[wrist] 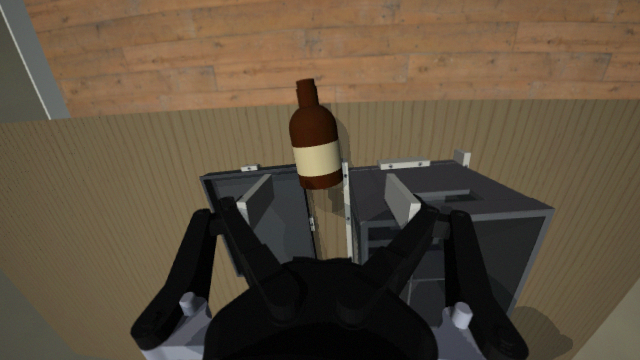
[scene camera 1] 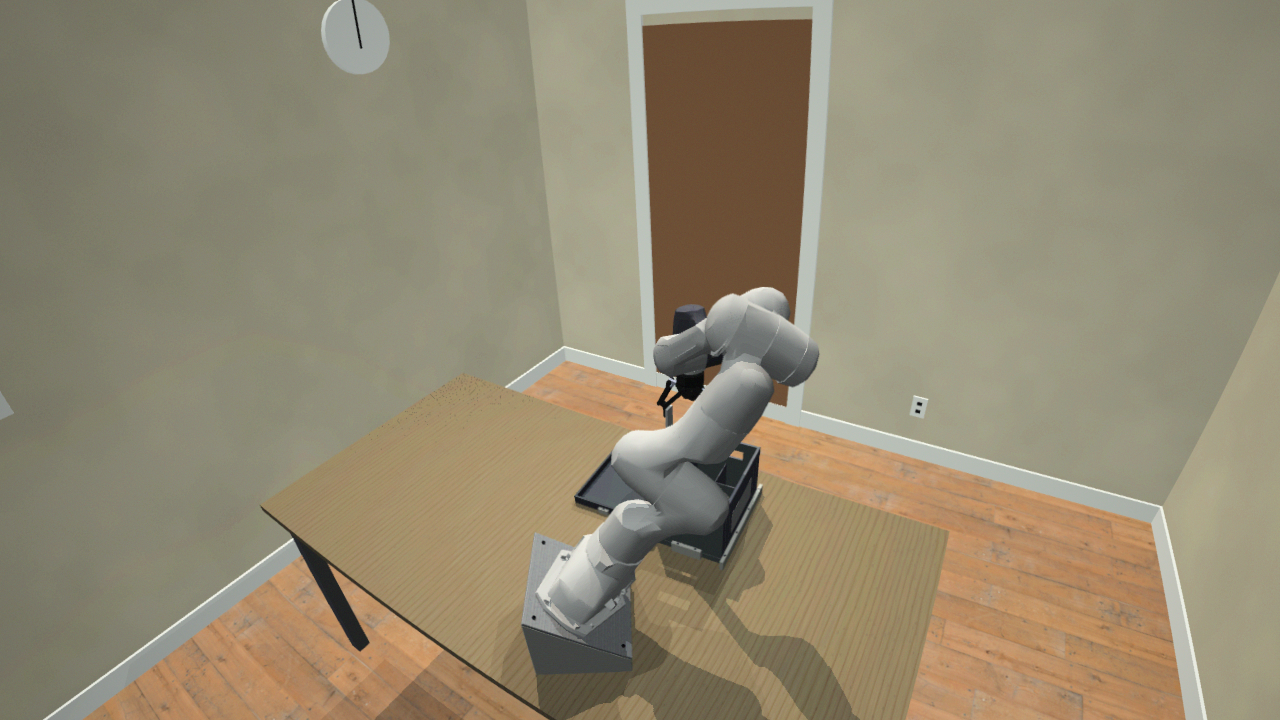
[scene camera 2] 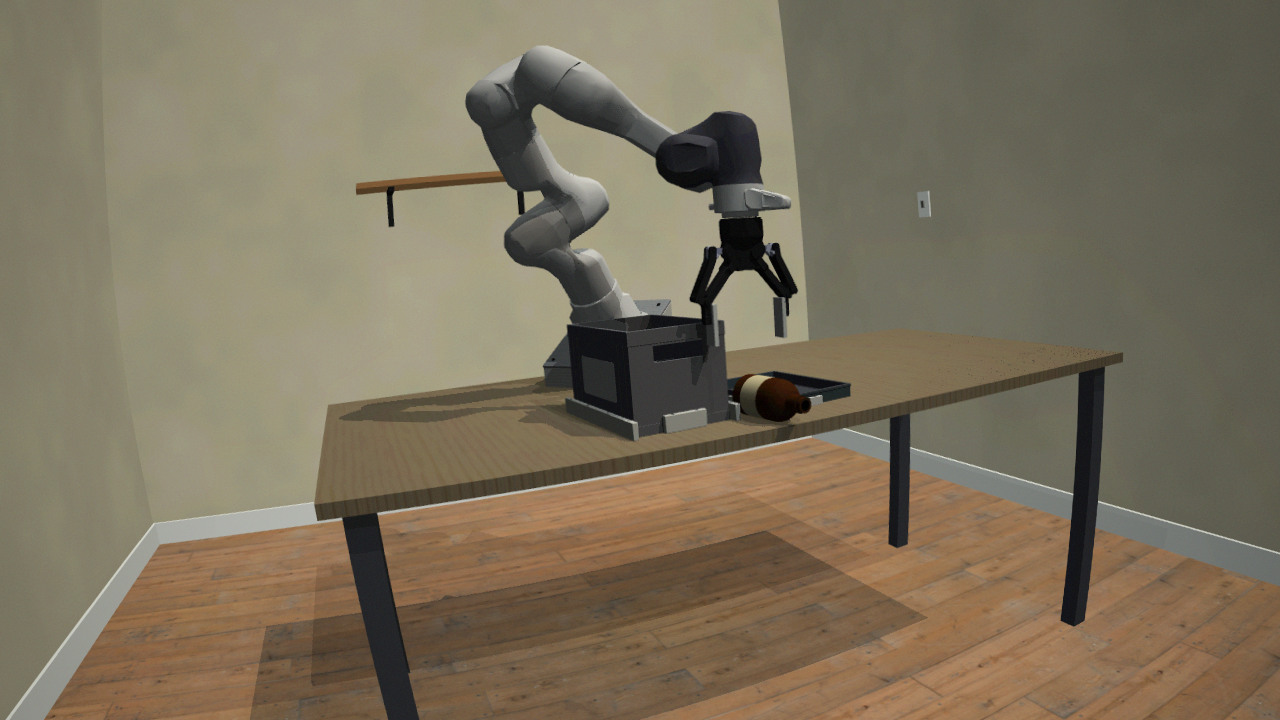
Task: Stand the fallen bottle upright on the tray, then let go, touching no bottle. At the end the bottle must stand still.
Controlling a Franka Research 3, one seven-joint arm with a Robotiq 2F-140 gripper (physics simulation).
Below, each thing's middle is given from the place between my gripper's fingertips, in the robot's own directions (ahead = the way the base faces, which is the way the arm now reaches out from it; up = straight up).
Now: hand 50 mm short of the brown bottle (scene camera 2: 769,398), 20 mm to the right of it and 100 mm above it.
